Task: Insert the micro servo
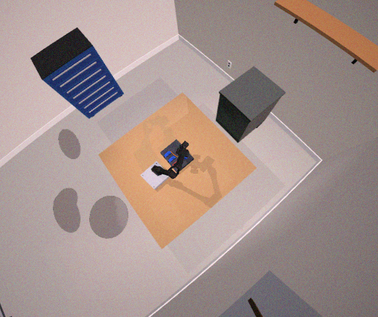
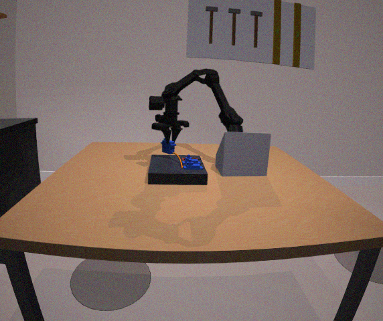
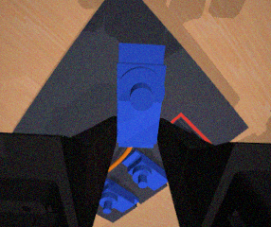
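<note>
The dark robot deck is 20 mm ahead of my gripper tip, 70 mm to the left of it and 100 mm below it.
</note>
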